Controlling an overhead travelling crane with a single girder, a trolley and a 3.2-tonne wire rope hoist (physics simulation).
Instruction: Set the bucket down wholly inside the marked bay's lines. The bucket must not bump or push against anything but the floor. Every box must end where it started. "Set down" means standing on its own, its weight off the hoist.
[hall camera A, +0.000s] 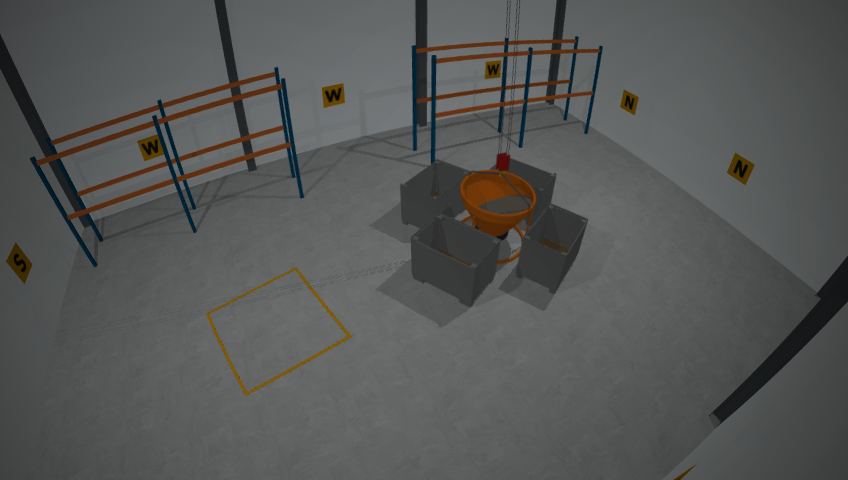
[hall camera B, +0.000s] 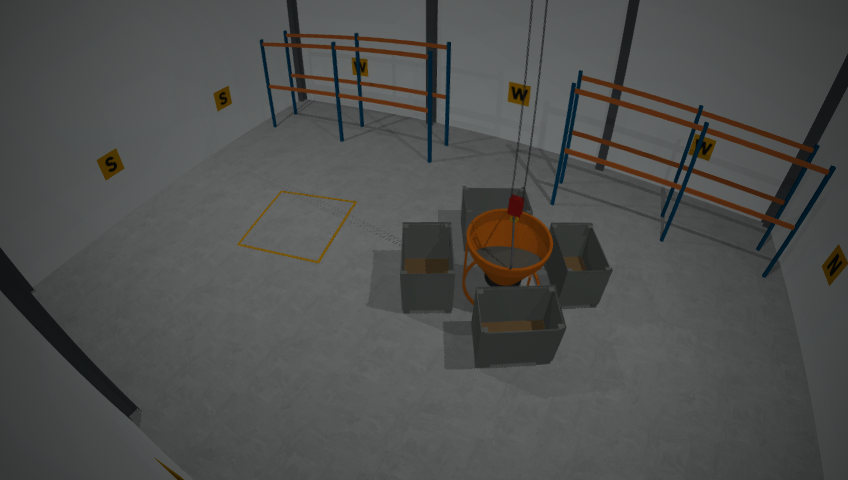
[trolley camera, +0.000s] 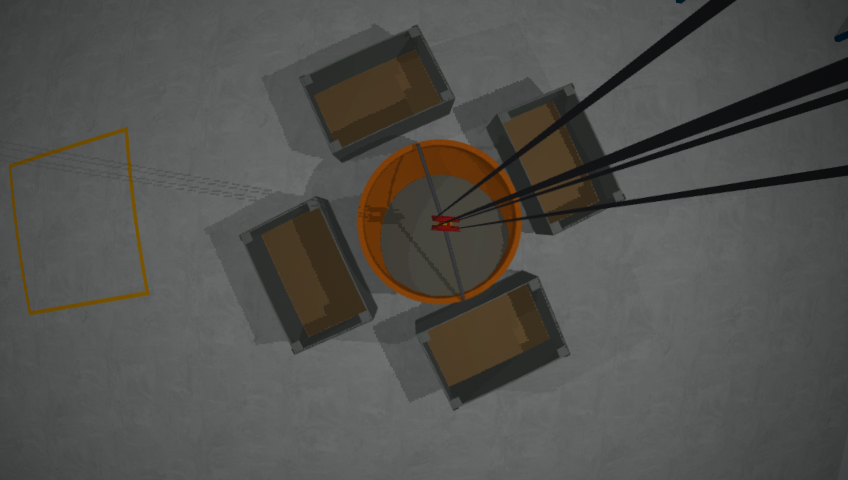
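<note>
The orange bucket (hall camera A: 490, 220) (hall camera B: 538, 237) (trolley camera: 372, 237) is upright among several grey boxes; whether its base ring bears on the floor cannot be told. My gripper, the red hook block (hall camera A: 503, 161) (hall camera B: 515, 206) (trolley camera: 445, 223), is above the bucket's middle, its hook on the grey bail. One box (hall camera A: 449, 267) (hall camera B: 427, 291) (trolley camera: 333, 309) stands on the bay side, another (hall camera A: 544, 267) (hall camera B: 517, 347) (trolley camera: 487, 344) at the trolley view's bottom. The marked bay (hall camera A: 251, 290) (hall camera B: 279, 252) (trolley camera: 88, 303) is a yellow outline at the left, apart from the boxes.
Another box (hall camera A: 416, 205) (hall camera B: 476, 202) (trolley camera: 380, 98) stands at the trolley view's top, and one (hall camera A: 542, 190) (hall camera B: 586, 288) (trolley camera: 547, 160) at its right. Blue-and-orange racks stand along the W wall: the left rack (hall camera A: 174, 173) (hall camera B: 337, 95) and the right rack (hall camera A: 433, 107) (hall camera B: 684, 181).
</note>
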